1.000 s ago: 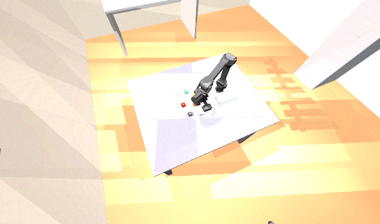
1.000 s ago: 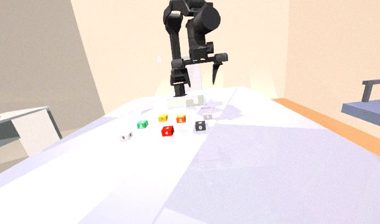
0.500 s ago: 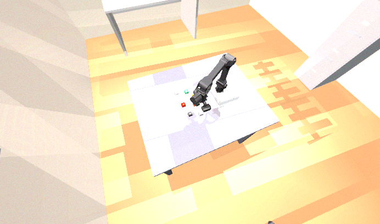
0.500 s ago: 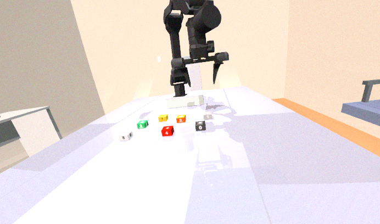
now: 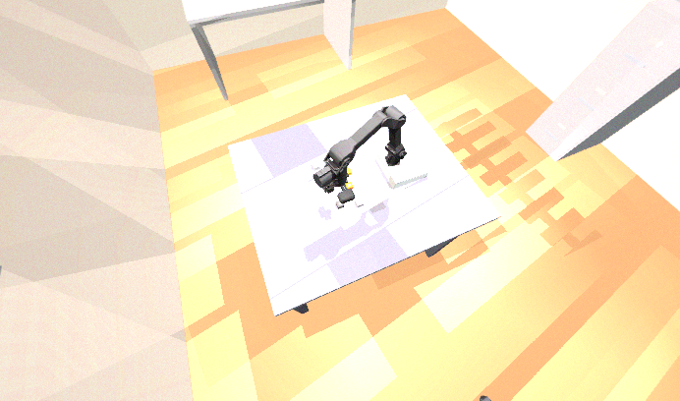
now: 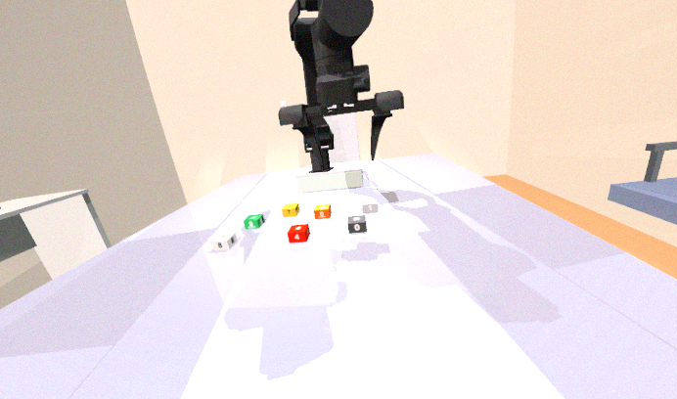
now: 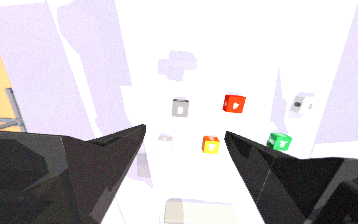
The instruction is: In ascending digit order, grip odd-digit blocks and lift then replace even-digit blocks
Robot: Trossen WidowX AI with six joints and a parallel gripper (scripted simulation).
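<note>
The dark grey block lies 11 cm below my gripper tip and 1 cm behind it. Also, from my gripper tip: yellow block (17 cm to the right, 11 cm below, 8 cm behind); then red block (11 cm below, 10 cm to the right, 3 cm ahead); then orange block (11 cm below, 9 cm to the right, 7 cm behind).
</note>
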